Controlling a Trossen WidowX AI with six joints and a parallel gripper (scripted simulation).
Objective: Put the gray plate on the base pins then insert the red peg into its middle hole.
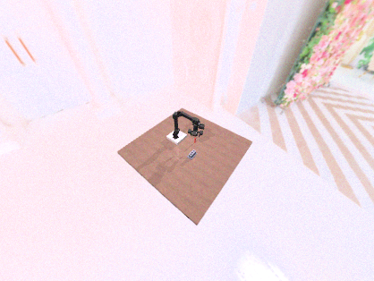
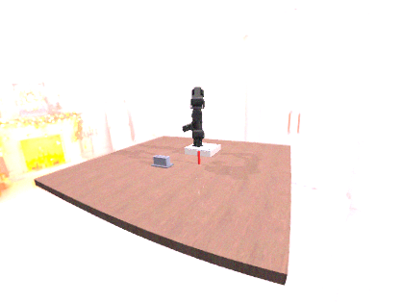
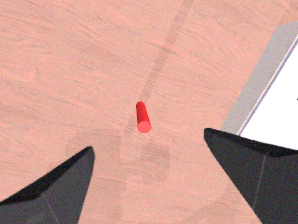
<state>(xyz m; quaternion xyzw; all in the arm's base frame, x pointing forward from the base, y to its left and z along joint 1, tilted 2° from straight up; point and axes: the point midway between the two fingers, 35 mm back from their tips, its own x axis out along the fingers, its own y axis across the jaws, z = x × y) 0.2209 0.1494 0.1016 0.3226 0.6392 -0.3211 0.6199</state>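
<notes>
Now: the red peg 7 cm below my gripper tip. Round my gripper tip: gray base: 13 cm ahead, 18 cm to the right, 11 cm below; gray plate: 13 cm ahead, 18 cm to the right, 7 cm below.
</notes>
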